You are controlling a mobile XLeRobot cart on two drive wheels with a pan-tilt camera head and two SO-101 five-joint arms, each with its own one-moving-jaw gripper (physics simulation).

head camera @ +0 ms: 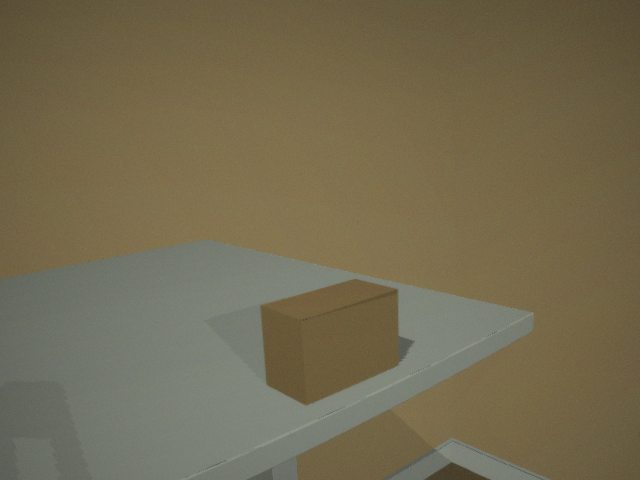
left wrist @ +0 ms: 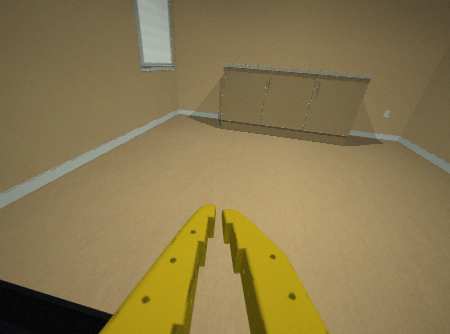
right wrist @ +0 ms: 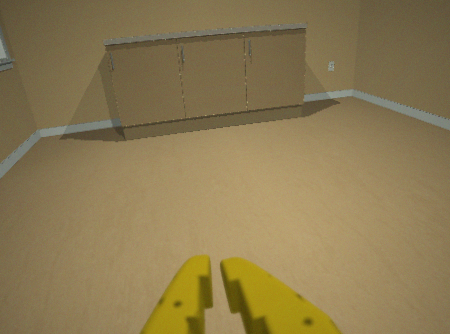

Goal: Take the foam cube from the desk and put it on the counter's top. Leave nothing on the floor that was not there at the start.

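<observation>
The desk (head camera: 155, 361) shows in the head view as a pale grey top with its corner at the right. The foam cube does not show in the head view or the wrist views. The counter (left wrist: 290, 102) (right wrist: 215, 77) stands against the far wall in both wrist views, with wooden doors and a thin grey top seen nearly edge-on. My left gripper (left wrist: 219, 207) is shut and empty, above the floor and far from the counter. My right gripper (right wrist: 215, 260) is shut and empty, also far from the counter.
A brown box (head camera: 348, 346) stands near the desk's front edge, towards the right corner. A desk leg (head camera: 284, 469) shows below the top. A window (left wrist: 155, 32) is in the wall left of the counter. White baseboards (left wrist: 90, 155) (right wrist: 400, 107) run along the walls.
</observation>
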